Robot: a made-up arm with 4 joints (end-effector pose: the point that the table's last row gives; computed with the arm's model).
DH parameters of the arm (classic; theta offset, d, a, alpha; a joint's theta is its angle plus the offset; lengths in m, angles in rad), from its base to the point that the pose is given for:
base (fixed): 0 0.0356 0 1.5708
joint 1: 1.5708 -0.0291 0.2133 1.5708
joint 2: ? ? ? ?
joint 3: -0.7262 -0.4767 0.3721 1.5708
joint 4: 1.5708 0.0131 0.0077 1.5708
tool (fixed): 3.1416 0.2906 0 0
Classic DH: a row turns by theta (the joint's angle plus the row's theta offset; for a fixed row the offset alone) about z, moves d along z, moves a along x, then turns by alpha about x.
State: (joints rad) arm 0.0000 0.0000 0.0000 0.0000
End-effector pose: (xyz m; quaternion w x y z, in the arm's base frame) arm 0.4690 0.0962 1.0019 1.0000 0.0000 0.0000 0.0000
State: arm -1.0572 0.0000 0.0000 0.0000
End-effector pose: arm 1.0721 0.0962 0.1019 0.8635 0.0000 0.5043 0.0000
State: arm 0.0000 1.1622 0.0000 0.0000
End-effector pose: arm 0.4690 -0.6353 0.6097 0.8359 0.5489 0.0000 0.0000
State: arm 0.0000 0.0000 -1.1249 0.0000
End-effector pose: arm 0.4690 -0.4942 0.6132 0.8460 0.5333 0.0000 0.0000
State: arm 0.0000 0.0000 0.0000 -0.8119
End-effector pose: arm 0.6823 0.0962 0.9169 0.9187 0.0000 0.3949 0.0000
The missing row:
joint 2: -0.7262 0 0.1208 3.1416
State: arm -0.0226 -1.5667 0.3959 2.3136
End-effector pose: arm 0.2696 0.2818 0.1102 0.2294 -0.3258 -0.5064 0.7647
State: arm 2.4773 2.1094 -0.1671 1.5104
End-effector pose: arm -0.1331 -0.3718 0.1676 0.1721 -0.8038 0.3822 -0.4220
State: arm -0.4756 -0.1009 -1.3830 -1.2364
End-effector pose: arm 0.8568 -0.3408 0.0641 0.5253 0.5553 0.6053 0.2221
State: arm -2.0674 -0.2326 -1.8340 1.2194
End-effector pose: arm 0.1287 -0.3363 -0.2630 0.6346 -0.0521 0.2864 -0.7159
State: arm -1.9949 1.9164 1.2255 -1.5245
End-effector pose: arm 0.1884 -0.3437 -0.8906 0.1767 -0.3293 -0.9242 0.0789
